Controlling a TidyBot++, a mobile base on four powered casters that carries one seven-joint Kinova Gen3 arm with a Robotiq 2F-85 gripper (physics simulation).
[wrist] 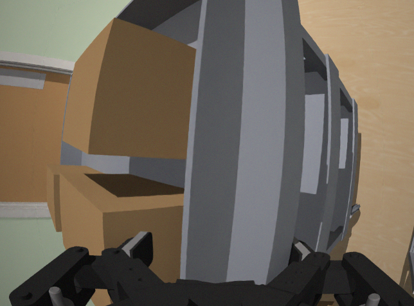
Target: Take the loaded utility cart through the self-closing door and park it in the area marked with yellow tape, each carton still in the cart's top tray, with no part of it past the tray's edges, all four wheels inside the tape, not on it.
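The grey utility cart stands close in front, turned sideways in the view. The wall of its top tray [262, 125] runs from top to bottom through the middle. A large brown carton [142, 92] sits in the tray at upper left. A second brown carton [140, 227] is below it, and part of another carton [54, 200] shows at its left edge. My gripper [215, 248] is open and empty, its fingertips apart on either side of the tray wall as seen here. Contact cannot be told. A brown door [30, 145] is at the far left. The yellow tape does not show.
The cart's lower shelves [335, 150] show right of the top tray, with part of a caster [355, 209] beyond them. Wooden floor [385, 125] lies along the right. Pale green wall [35, 25] and white door trim [22, 210] are at left. A grey edge shows at the lower right border.
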